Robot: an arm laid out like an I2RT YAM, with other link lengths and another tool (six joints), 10 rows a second.
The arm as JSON. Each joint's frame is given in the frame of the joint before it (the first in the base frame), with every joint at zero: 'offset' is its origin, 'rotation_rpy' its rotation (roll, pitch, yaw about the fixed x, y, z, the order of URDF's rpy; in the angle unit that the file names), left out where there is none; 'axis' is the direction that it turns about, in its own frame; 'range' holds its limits. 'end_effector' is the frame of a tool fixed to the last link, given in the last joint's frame.
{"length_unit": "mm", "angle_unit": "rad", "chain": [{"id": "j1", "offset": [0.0, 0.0, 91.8], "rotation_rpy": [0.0, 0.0, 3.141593], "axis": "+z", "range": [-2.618, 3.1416]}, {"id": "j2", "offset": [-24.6, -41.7, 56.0], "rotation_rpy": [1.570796, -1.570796, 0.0], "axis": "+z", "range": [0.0, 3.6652]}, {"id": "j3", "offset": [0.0, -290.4, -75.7], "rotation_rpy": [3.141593, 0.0, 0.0], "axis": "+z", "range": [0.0, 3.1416]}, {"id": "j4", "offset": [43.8, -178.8, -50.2], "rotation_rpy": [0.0, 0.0, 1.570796], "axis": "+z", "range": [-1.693, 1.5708]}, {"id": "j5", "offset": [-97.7, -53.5, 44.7], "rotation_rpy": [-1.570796, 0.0, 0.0], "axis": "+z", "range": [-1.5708, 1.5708]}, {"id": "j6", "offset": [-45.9, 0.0, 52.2], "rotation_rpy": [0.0, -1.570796, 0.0], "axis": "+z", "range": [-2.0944, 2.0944]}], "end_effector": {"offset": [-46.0, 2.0, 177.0], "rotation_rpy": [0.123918, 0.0, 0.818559]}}
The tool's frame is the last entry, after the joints.
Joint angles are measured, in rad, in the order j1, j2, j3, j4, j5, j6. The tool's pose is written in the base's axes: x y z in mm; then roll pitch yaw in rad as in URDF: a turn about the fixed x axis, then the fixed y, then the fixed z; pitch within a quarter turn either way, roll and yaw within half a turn. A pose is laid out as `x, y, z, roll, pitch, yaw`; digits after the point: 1 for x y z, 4 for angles.
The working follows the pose.
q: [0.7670, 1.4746, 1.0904, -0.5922, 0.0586, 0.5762]
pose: 326.8, 224.9, 169.2, 2.6847, 0.1464, 2.4521
Where each joint sits with the arm in this pose, in the base's axes (m; each line is computed from the numbers above, not from the rounded line before):
j1: 0.0000 0.0000 0.0918
j2: -0.0112 0.0471 0.1478
j3: 0.0212 -0.0268 0.4369
j4: 0.1176 0.1358 0.4104
j5: 0.2199 0.1724 0.3595
j6: 0.2091 0.1582 0.2923
the tool: 0.3268 0.2249 0.1692

